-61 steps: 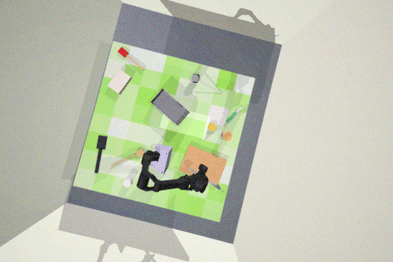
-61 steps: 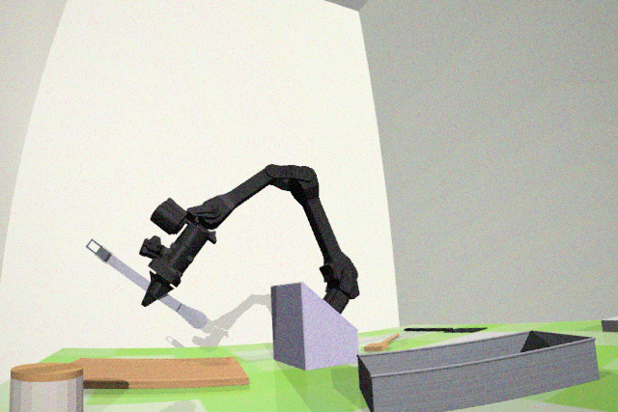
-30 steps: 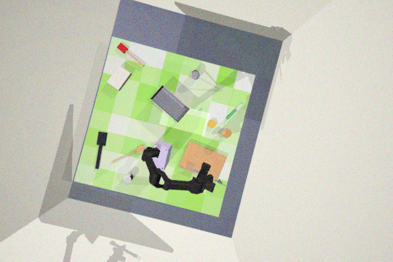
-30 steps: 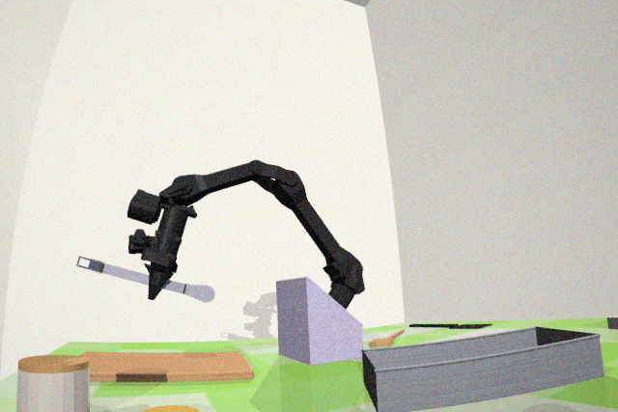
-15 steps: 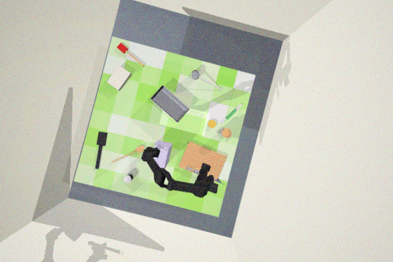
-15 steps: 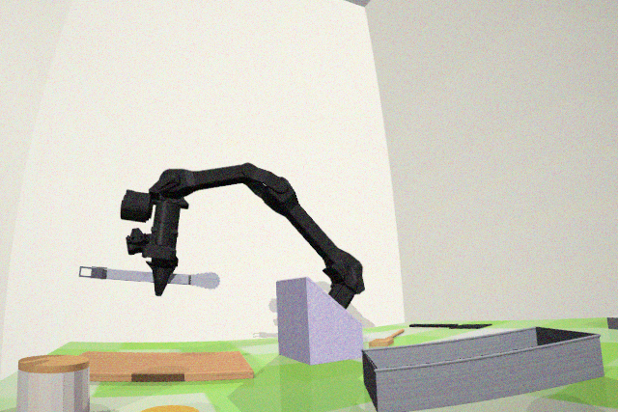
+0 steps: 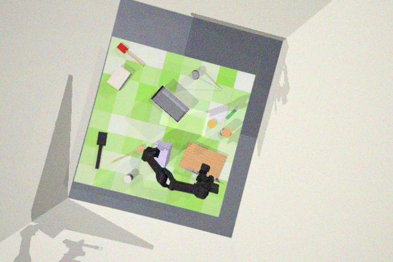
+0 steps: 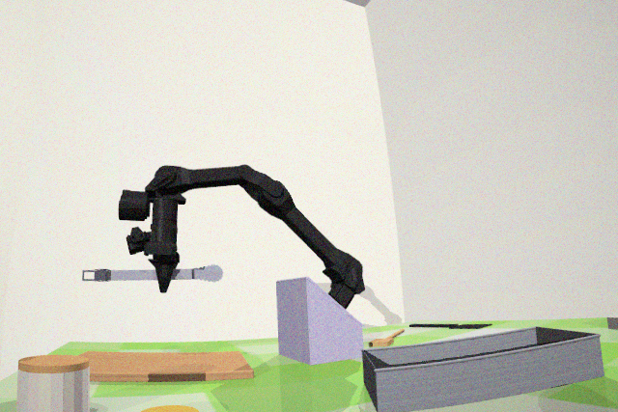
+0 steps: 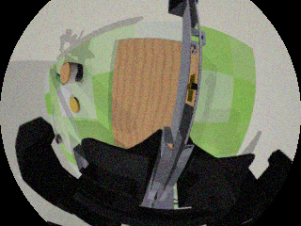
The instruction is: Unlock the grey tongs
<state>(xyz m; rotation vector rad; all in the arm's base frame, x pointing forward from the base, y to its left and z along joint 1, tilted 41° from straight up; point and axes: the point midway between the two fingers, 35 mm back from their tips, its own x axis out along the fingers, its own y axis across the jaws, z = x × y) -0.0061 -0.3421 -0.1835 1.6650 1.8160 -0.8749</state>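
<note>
The wooden board lies 4 cm ahead of my gripper tip, 1 cm to the right of it and 15 cm below it. Round my gripper tip: green-handled tool (56 cm ahead, 13 cm to the right, 15 cm below); then white cylinder (30 cm behind, 55 cm to the left, 14 cm below); then grey roasting tin (42 cm ahead, 42 cm to the left, 13 cm below).
</note>
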